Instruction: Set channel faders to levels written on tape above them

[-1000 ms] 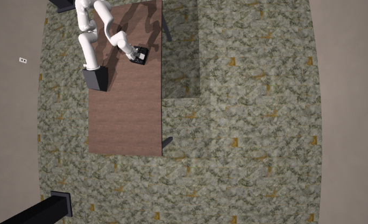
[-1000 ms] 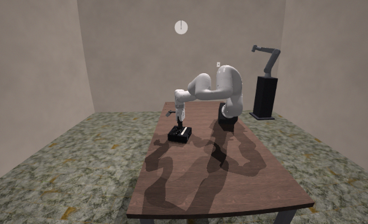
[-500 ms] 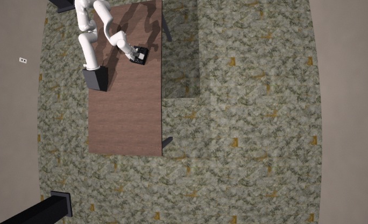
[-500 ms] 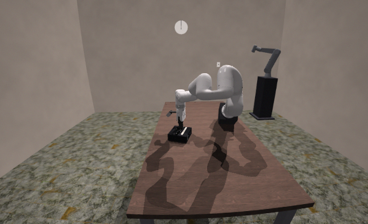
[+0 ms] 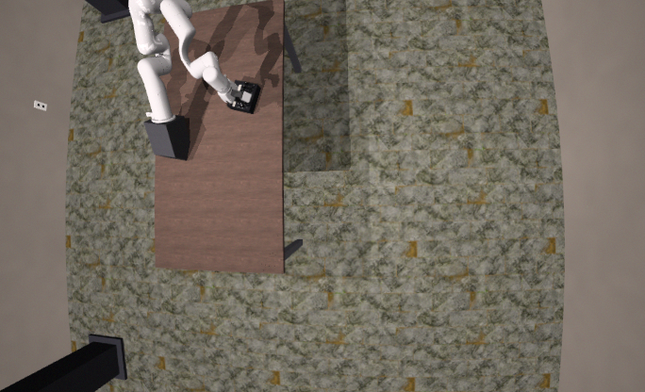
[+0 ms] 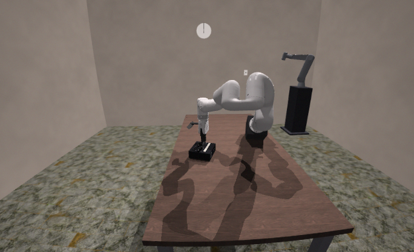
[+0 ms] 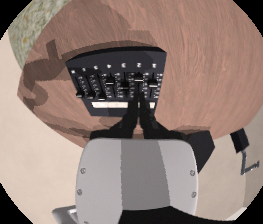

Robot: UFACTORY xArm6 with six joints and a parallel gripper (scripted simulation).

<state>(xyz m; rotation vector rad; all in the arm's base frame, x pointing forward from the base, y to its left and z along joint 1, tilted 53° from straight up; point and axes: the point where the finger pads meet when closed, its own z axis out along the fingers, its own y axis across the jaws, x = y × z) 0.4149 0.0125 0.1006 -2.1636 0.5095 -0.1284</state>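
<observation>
Right now my hand is 3 cm above the fader cap, 2 cm to the right of it and 2 cm short of it.
</observation>
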